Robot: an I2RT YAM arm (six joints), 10 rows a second.
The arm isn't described. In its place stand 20 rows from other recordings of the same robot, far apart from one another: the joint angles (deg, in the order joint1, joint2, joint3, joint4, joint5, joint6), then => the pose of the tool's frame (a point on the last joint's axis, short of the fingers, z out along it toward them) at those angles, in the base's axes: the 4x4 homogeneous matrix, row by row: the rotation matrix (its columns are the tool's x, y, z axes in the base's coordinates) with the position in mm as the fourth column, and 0 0 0 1 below.
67.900 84.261 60.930 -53.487 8.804 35.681 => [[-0.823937 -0.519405 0.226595 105.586], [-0.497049 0.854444 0.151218 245.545], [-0.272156 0.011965 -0.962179 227.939], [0 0 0 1]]
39.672 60.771 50.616 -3.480 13.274 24.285 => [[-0.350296 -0.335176 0.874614 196.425], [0.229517 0.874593 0.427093 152.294], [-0.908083 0.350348 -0.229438 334.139], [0 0 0 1]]
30.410 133.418 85.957 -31.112 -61.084 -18.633 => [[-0.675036 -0.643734 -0.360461 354.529], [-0.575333 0.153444 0.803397 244.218], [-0.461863 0.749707 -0.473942 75.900], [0 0 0 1]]
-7.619 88.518 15.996 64.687 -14.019 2.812 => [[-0.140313 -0.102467 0.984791 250.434], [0.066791 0.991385 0.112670 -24.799], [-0.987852 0.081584 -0.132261 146.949], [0 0 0 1]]
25.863 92.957 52.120 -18.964 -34.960 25.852 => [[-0.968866 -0.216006 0.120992 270.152], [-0.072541 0.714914 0.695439 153.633], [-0.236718 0.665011 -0.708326 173.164], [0 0 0 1]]
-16.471 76.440 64.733 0.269 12.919 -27.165 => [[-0.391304 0.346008 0.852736 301.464], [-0.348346 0.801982 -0.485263 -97.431], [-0.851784 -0.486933 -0.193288 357.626], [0 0 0 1]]
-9.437 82.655 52.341 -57.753 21.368 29.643 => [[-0.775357 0.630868 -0.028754 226.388], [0.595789 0.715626 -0.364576 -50.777], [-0.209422 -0.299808 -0.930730 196.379], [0 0 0 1]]
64.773 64.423 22.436 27.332 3.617 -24.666 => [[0.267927 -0.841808 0.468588 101.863], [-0.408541 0.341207 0.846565 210.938], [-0.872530 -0.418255 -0.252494 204.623], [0 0 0 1]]
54.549 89.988 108.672 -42.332 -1.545 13.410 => [[-0.418484 -0.752092 0.509145 192.473], [-0.188047 0.620197 0.761573 271.982], [-0.888544 0.222963 -0.400971 468.867], [0 0 0 1]]
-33.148 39.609 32.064 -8.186 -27.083 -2.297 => [[-0.231624 0.110740 0.966482 150.447], [0.108650 0.990229 -0.087422 -78.896], [-0.966719 0.084759 -0.241392 280.468], [0 0 0 1]]
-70.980 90.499 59.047 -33.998 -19.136 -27.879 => [[-0.658924 0.611650 0.437839 111.191], [0.555950 0.788089 -0.264265 -286.748], [-0.506694 0.069286 -0.859337 202.937], [0 0 0 1]]
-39.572 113.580 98.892 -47.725 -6.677 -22.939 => [[-0.859591 0.278195 0.428615 332.903], [0.208210 0.956704 -0.203387 -269.757], [-0.466639 -0.085588 -0.880297 254.451], [0 0 0 1]]
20.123 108.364 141.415 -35.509 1.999 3.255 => [[-0.057869 -0.308316 0.949522 362.190], [0.039231 0.949679 0.310758 131.385], [-0.997553 0.055234 -0.042861 543.267], [0 0 0 1]]
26.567 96.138 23.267 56.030 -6.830 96.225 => [[-0.514559 0.316789 0.796790 250.672], [0.846272 0.038034 0.531392 130.081], [0.138034 0.947733 -0.287661 127.847], [0 0 0 1]]
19.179 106.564 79.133 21.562 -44.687 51.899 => [[-0.763328 -0.475818 0.436952 406.547], [0.326843 0.298975 0.896542 167.914], [-0.557229 0.827171 -0.072699 296.778], [0 0 0 1]]
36.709 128.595 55.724 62.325 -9.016 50.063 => [[-0.641556 -0.345765 0.684728 334.573], [0.466253 0.533044 0.706025 256.424], [-0.609110 0.772211 -0.180764 83.397], [0 0 0 1]]
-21.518 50.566 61.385 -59.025 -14.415 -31.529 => [[-0.696250 -0.191453 0.691796 146.506], [-0.269898 0.962875 -0.005163 -48.237], [-0.665125 -0.190309 -0.722075 341.449], [0 0 0 1]]
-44.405 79.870 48.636 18.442 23.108 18.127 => [[0.134974 0.920709 0.366165 217.593], [0.268356 0.321767 -0.907993 -232.677], [-0.953817 0.220818 -0.203648 274.014], [0 0 0 1]]
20.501 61.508 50.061 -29.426 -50.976 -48.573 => [[0.172355 -0.969567 0.173877 195.445], [-0.439586 0.082259 0.894426 102.605], [-0.881509 -0.230592 -0.412031 292.618], [0 0 0 1]]
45.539 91.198 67.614 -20.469 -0.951 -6.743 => [[-0.398880 -0.774174 0.491477 246.706], [-0.574069 0.628758 0.524508 252.236], [-0.715081 -0.072926 -0.695228 258.206], [0 0 0 1]]
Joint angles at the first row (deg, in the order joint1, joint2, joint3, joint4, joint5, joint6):
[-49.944, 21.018, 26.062, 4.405, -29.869, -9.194]
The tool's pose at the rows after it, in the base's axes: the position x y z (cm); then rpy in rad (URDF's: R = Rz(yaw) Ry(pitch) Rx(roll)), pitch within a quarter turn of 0, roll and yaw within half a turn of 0:
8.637 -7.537 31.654 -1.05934 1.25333 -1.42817
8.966 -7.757 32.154 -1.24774 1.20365 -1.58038
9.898 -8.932 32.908 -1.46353 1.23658 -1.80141
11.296 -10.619 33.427 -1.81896 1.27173 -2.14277
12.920 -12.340 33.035 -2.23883 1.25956 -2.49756
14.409 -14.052 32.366 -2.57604 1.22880 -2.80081
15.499 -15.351 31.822 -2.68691 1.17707 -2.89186
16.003 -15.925 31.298 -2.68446 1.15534 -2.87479
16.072 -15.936 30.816 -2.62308 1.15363 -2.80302
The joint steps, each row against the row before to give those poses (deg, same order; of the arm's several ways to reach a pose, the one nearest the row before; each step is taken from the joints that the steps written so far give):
[-0.008, 0.223, 2.065, -1.164, 0.202, -1.742]
[-0.029, 2.192, 2.223, -2.449, -2.179, -5.015]
[0.035, 5.683, 4.179, -3.859, 0.943, -1.891]
[-0.020, 7.480, 4.935, -4.631, 0.186, -1.269]
[0.044, 7.565, 3.862, -4.547, -2.325, -2.282]
[-0.011, 6.854, 3.111, -3.107, -0.792, -0.821]
[-0.002, 4.993, 2.365, -1.948, 0.028, -2.357]
[0.006, 2.074, 0.214, 0.437, -0.274, -1.687]
[0.053, -0.051, -1.371, 1.950, -0.482, -1.140]

